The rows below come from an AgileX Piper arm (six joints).
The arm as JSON. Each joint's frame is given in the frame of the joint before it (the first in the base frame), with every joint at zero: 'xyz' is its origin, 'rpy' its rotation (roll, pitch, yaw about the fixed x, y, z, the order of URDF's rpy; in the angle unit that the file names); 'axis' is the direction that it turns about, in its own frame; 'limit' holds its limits. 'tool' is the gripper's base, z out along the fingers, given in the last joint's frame.
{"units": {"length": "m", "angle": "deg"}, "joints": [
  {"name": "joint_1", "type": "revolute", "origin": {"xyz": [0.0, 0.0, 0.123], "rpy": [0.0, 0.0, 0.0]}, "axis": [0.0, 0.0, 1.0], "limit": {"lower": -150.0, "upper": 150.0}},
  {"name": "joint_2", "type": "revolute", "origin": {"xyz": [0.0, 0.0, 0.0], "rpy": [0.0, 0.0, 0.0]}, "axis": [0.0, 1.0, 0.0], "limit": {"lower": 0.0, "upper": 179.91}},
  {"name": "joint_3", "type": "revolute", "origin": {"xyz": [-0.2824, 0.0, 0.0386], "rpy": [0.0, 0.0, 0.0]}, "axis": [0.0, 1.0, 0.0], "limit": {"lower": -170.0, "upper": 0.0}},
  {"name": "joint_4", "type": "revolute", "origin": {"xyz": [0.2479, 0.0, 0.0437], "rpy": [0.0, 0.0, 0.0]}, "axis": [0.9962, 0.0, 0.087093], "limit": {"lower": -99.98, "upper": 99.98}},
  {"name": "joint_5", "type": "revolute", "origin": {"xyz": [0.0, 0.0, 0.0], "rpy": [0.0, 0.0, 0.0]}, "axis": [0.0, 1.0, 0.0], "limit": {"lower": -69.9, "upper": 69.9}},
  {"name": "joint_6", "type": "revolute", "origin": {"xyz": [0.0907, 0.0, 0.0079], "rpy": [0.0, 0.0, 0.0]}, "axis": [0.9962, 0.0, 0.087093], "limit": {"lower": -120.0, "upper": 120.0}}
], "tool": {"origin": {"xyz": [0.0, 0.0, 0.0], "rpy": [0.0, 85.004, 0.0]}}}
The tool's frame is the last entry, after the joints.
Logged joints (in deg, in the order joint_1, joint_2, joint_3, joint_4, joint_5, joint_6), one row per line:
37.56, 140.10, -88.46, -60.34, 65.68, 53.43
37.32, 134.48, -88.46, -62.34, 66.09, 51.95
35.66, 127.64, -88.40, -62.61, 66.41, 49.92
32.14, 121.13, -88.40, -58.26, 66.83, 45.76
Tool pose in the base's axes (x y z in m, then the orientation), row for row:
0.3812, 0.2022, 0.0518, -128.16, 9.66, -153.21
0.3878, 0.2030, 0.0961, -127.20, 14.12, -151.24
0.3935, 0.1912, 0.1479, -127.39, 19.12, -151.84
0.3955, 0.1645, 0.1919, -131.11, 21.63, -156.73
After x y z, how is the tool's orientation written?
As angles about the fixed x, y, z axes (roll, pitch, yaw), in degrees.
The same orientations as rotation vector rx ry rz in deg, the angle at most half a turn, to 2 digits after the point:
-27.90, 142.96, -65.96
-26.65, 138.88, -63.53
-22.40, 136.50, -60.45
-16.27, 139.12, -56.75

